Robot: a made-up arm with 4 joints.
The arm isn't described. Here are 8 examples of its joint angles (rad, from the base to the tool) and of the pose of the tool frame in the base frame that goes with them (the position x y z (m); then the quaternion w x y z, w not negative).
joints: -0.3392 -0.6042 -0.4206 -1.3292
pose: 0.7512 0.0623 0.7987 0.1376 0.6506 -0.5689 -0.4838
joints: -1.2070 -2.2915 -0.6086 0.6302
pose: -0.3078 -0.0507 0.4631 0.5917 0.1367 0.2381 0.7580
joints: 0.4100 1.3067 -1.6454 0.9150
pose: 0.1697 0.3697 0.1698 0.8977 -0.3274 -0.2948 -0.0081
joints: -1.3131 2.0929 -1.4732 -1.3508
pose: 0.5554 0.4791 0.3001 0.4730 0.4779 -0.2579 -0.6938
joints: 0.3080 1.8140 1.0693 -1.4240
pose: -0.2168 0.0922 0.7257 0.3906 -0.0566 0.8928 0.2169
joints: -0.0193 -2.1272 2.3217 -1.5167
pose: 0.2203 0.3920 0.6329 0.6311 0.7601 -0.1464 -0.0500
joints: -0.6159 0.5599 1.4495 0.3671
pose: 0.1578 0.4572 0.2633 0.8485 0.2821 -0.0451 0.4454
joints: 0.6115 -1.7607 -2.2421 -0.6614
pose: 0.2098 -0.2052 0.4071 0.5058 -0.0105 0.3583 0.7846
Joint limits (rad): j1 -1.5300..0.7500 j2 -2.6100..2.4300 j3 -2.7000..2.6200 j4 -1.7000..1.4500
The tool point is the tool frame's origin. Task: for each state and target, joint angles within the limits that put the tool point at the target. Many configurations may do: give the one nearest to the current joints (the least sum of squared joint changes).
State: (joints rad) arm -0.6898 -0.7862 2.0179 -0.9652
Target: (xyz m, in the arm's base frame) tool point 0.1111 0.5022 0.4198
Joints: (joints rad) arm -0.0802 -0.3375 1.6911 -0.5376
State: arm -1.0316 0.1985 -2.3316 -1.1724
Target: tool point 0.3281 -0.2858 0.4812
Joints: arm -1.0394 0.3913 -2.2658 -0.8186
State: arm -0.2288 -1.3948 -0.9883 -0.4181
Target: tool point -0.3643 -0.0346 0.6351
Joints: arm -0.8837 -1.9397 -1.4471 -1.0767
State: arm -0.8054 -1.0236 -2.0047 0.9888
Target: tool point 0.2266 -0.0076 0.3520
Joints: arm -1.0496 -0.6771 -2.2006 1.4145
